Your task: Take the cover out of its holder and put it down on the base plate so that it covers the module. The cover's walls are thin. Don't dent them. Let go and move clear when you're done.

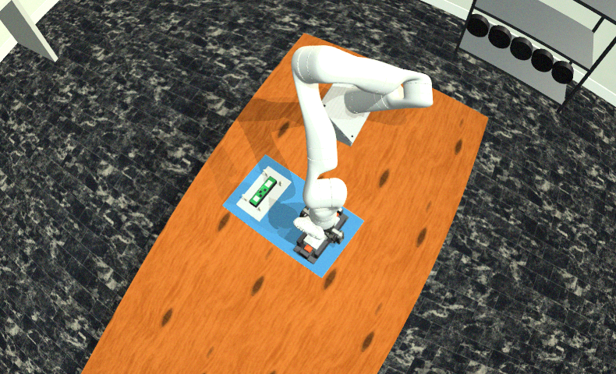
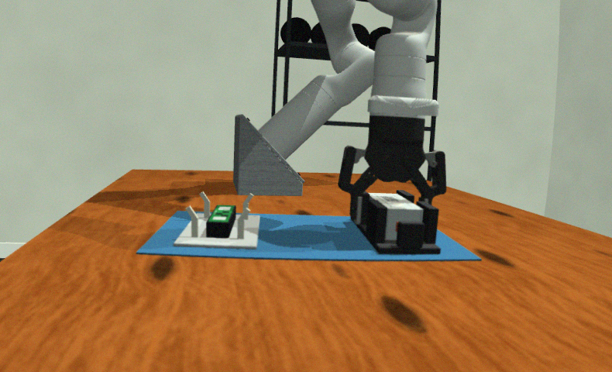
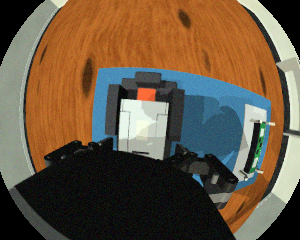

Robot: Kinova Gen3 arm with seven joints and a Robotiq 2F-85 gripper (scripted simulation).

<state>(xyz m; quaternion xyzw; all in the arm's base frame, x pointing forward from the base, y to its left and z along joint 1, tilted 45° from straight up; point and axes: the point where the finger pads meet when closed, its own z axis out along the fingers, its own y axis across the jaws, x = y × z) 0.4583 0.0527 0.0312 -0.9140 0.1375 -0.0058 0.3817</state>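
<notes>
The cover is 10 mm above my hand.
</notes>
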